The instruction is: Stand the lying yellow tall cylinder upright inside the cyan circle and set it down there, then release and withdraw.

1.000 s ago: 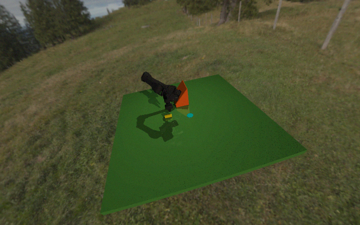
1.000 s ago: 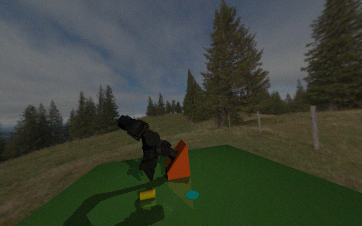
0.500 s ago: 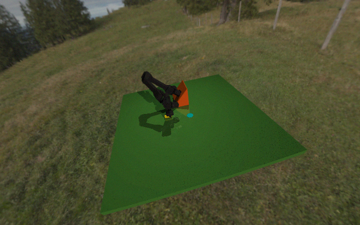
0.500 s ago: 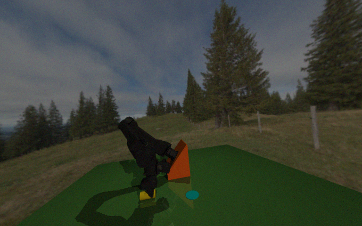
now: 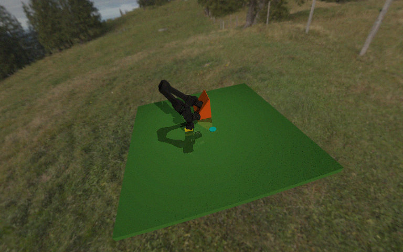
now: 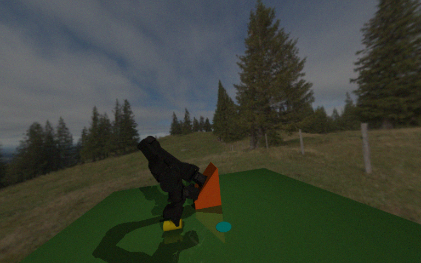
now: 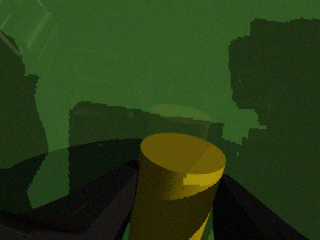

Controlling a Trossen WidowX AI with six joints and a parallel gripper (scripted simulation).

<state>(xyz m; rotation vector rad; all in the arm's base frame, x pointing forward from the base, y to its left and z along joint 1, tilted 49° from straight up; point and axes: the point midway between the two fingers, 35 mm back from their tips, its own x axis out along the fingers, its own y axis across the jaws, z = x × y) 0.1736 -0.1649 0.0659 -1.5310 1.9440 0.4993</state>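
Now: the cyan circle 60 mm ahead of my gripper tip, 160 mm to the left of it and 20 mm below it. The rest, counted from my gripper tip: yellow tall cylinder (10 mm behind, 20 mm to the right).
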